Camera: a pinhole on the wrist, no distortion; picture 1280 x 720 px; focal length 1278.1 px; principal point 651.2 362.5 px. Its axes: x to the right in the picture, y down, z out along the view. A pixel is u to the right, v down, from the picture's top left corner.
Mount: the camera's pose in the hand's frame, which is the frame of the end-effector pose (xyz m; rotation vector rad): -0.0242 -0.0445 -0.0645 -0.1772 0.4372 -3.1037
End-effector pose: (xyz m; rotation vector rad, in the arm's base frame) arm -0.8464 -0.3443 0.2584 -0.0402 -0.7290 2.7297
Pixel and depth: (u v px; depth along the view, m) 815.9 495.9 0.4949
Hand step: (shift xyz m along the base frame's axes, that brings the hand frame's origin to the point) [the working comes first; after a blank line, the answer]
In the camera's frame: 0.0638 0.0517 0.4949

0.0562 -0.0132 0.4605
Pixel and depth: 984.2 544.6 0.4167
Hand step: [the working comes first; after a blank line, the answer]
In the camera's frame: 0.1086 0.0594 0.4167

0.1107 -0.0060 0.3887
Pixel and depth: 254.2 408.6 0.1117
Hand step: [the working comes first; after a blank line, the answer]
In the camera's frame: -0.0347 0.0040 0.1117

-0.0026 0.0535 0.0721
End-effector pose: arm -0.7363 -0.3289 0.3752 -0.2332 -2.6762 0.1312
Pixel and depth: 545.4 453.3 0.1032
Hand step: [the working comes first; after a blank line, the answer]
In the camera's frame: -0.0085 0.0073 0.1032

-0.0214 -0.0808 -0.0192
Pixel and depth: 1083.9 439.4 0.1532
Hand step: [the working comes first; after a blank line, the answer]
In the camera's frame: 0.0519 0.0092 0.1532

0.0006 -0.1101 -0.0886
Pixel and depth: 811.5 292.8 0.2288
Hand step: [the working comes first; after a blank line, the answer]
In the camera's frame: 0.0287 -0.0125 0.2288

-0.0609 -0.1079 -0.1427
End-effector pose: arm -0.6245 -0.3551 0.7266 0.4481 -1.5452 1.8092
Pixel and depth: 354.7 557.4 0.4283
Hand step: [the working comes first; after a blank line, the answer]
In the camera's frame: -0.0994 0.0653 0.4283

0.0159 -0.2587 0.3114
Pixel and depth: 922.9 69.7 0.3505
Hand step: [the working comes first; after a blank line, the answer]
In the camera's frame: 0.0745 -0.0803 0.3505

0.0319 -0.3019 0.0761
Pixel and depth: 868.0 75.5 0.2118
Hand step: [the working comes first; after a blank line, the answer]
In the camera's frame: 0.0359 -0.0476 0.2118

0.0373 -0.1562 0.0527
